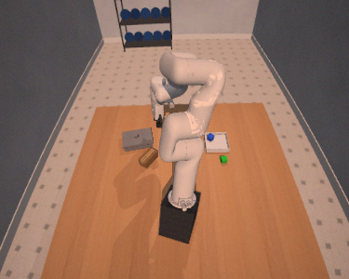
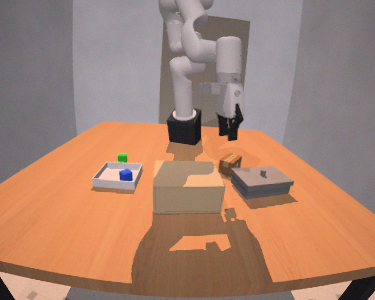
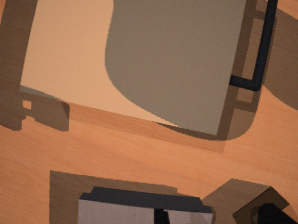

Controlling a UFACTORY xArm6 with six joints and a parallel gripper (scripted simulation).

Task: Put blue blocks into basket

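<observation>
Right now my hand is 17 cm above the grey metal box, 14 cm to the right of it and 4 cm short of it. From my hand the other things lie so: drawer 15 cm below, 14 cm to the right, 3 cm ahead; then light wooden cabinet 15 cm below, 14 cm to the right, 5 cm ahead; then red block 18 cm below, 11 cm behind, 7 cm to the left.
</observation>
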